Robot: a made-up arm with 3 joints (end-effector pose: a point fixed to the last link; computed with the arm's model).
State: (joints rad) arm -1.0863 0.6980 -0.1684
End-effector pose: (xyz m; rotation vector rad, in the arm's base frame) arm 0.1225 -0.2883 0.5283 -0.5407 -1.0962 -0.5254
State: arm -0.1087 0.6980 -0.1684
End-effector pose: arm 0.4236 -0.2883 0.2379 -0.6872 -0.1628 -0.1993
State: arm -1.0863 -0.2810 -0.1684
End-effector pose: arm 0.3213 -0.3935 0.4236 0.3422 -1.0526 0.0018
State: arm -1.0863 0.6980 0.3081
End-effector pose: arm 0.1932 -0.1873 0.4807 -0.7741 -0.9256 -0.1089
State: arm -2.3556 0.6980 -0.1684
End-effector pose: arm -0.3726 -0.2883 0.3441 -0.1502 -2.2889 -0.9015
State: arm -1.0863 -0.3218 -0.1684
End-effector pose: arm 0.3308 -0.3927 0.4186 0.3784 -1.0469 0.0241
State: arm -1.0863 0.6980 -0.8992
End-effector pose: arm -0.0229 -0.4203 0.4898 -0.1196 -1.2839 -1.1569
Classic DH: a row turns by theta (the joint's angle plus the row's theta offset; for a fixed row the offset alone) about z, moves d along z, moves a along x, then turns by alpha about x. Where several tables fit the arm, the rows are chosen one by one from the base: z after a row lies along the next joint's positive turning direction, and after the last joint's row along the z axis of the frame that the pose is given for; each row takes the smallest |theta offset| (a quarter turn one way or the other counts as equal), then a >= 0, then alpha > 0; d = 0 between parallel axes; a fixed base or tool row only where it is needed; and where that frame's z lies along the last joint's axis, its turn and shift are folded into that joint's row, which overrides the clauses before.
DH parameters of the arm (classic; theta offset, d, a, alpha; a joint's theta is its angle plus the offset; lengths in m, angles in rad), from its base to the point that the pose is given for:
base (fixed): 0 0.1 0 -1.5708
joint 1: 1.5708 -0.13 0.12 -1.5708
joint 2: 1.5708 -0.16 0.21 -1.5708
joint 3: 1.5708 0 0.28 0
tool (fixed): 0 0.06 0 0

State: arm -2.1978 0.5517 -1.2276
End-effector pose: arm -0.2944 -0.5019 0.2006 1.0866 -2.1373 -1.2467
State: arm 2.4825 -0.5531 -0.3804
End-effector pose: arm -0.4752 -0.4287 0.0277 -0.2315 2.4703 -0.8479
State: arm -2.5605 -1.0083 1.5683
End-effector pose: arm -0.1185 -0.1434 0.2123 1.4212 1.9879 -1.4509
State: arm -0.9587 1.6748 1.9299
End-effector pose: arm 0.1811 -0.0757 0.0481 -1.4467 0.8417 0.6740
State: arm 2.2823 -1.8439 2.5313
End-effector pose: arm -0.0939 -0.1744 0.2727 1.3545 -0.3291 0.0488
